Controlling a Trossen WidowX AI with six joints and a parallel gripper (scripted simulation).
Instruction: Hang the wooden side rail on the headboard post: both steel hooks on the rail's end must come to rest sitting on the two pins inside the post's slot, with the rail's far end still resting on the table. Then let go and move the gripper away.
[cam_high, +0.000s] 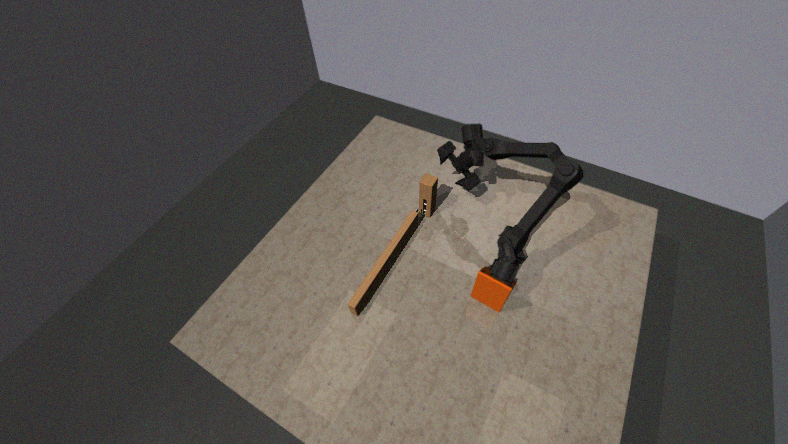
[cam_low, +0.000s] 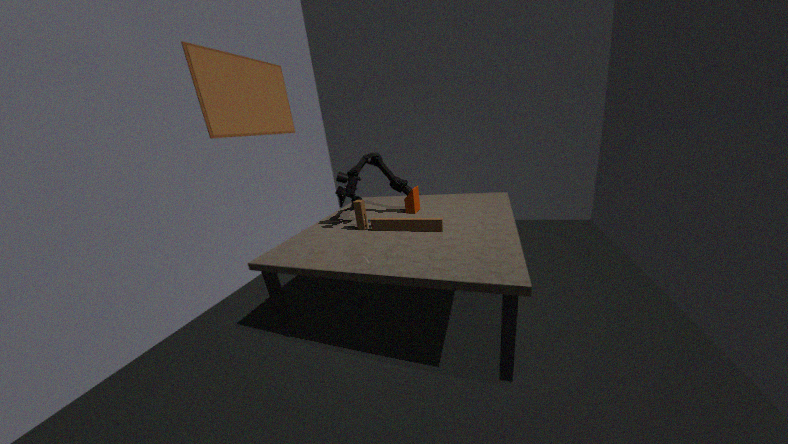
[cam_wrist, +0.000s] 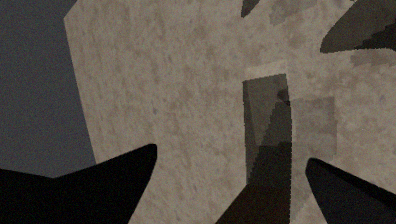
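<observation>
The headboard post lies 110 mm to the left of my gripper tip, 40 mm below it and 40 mm ahead of it.
</observation>
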